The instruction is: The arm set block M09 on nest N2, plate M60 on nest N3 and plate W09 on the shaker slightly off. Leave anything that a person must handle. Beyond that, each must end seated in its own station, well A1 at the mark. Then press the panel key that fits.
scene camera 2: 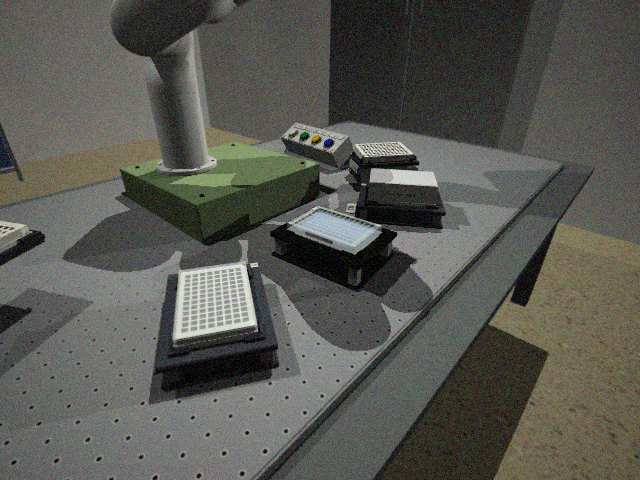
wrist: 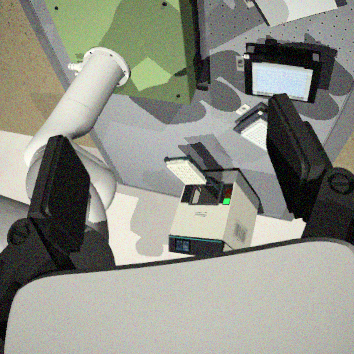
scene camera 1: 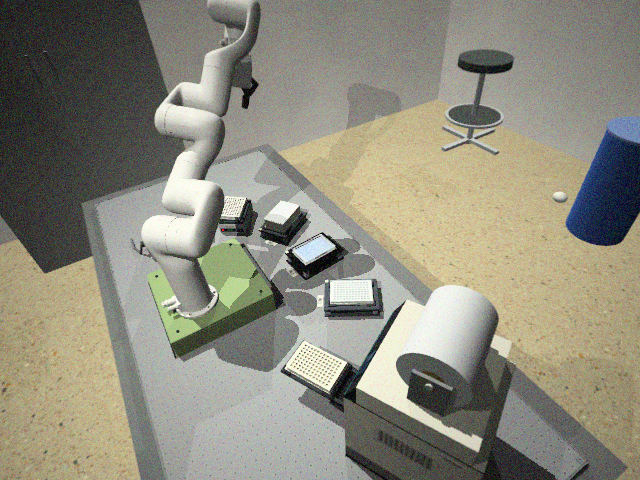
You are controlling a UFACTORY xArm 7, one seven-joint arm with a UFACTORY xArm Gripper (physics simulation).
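Note:
My gripper (scene camera 1: 249,94) (wrist: 169,136) is open and empty, high above the table. A tall white block (scene camera 1: 283,214) (scene camera 2: 403,178), apparently M09, sits on its dark nest (scene camera 1: 276,236) (scene camera 2: 403,214); part shows at the wrist view's top right. A pale blue plate (scene camera 1: 314,249) (scene camera 2: 336,227) (wrist: 282,82), apparently M60, lies on a black nest (scene camera 2: 315,260). A white plate (scene camera 1: 235,206) (scene camera 2: 385,149), apparently W09, lies on the shaker (scene camera 1: 235,227). Exact seating and the A1 marks are too small to tell. The panel (scene camera 2: 317,144) has grey, green, yellow and blue keys.
Another white plate (scene camera 1: 351,291) (scene camera 2: 214,302) (wrist: 256,134) lies on a nest (scene camera 2: 222,356). A cream machine (scene camera 1: 382,372) (wrist: 200,220) with a large roll holds a plate (scene camera 1: 317,365) (wrist: 185,170) on its extended tray; its light is green. The green arm base (scene camera 1: 227,320) (scene camera 2: 258,198) stands beside the nests.

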